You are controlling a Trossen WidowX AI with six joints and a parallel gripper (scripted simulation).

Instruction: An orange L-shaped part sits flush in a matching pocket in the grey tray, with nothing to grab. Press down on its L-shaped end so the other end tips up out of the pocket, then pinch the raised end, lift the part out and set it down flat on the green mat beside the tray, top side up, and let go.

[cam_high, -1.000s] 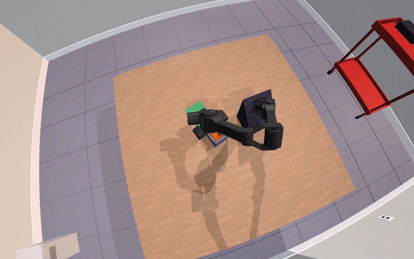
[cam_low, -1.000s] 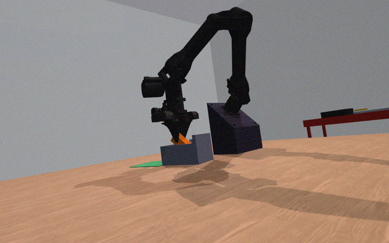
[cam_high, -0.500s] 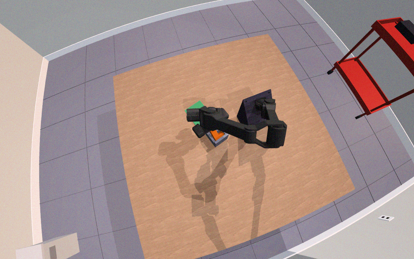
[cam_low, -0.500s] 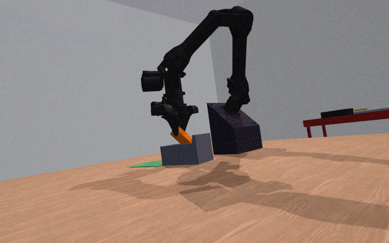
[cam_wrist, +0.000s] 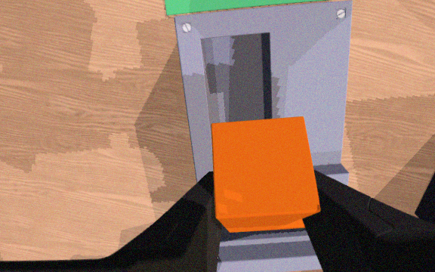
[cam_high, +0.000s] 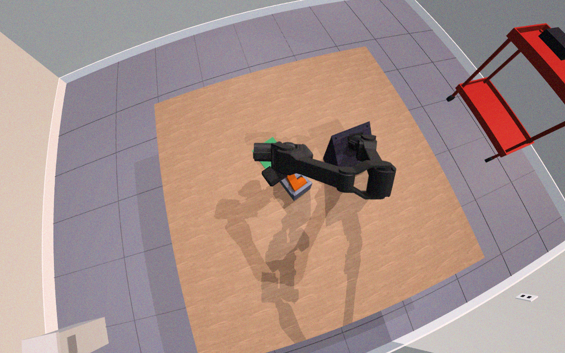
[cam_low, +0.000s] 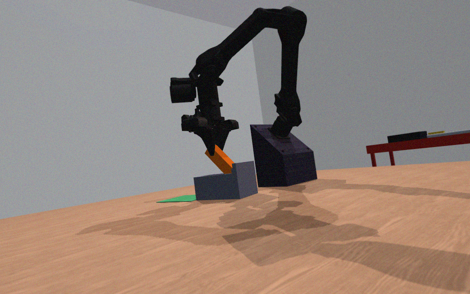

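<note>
Now: the green mat 30 mm ahead of my gripper tip, 140 mm to the right of it and 130 mm below it. Also, from my gripper tip: orange L-shaped part 20 mm behind, 30 mm to the left, 30 mm below.
</note>
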